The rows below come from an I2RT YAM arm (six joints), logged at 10 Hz.
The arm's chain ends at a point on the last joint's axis. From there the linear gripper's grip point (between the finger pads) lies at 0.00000 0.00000 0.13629 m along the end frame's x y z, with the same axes.
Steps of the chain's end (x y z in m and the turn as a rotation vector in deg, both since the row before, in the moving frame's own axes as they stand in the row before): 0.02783 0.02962 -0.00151 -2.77 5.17 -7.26; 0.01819 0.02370 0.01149 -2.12 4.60 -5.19; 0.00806 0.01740 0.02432 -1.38 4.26 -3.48; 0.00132 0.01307 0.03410 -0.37 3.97 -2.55; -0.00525 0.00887 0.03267 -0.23 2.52 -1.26; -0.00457 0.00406 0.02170 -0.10 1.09 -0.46; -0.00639 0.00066 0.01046 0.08 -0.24 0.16
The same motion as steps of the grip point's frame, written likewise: 0.04049 0.03540 -0.00222 -2.77 5.17 -7.26; 0.02933 0.02823 0.01096 -2.12 4.60 -5.19; 0.01828 0.02037 0.02390 -1.38 4.26 -3.48; 0.01077 0.01374 0.03377 -0.37 3.97 -2.55; 0.00075 0.00935 0.03254 -0.23 2.52 -1.26; -0.00198 0.00429 0.02168 -0.10 1.09 -0.46; -0.00696 0.00047 0.01046 0.08 -0.24 0.16
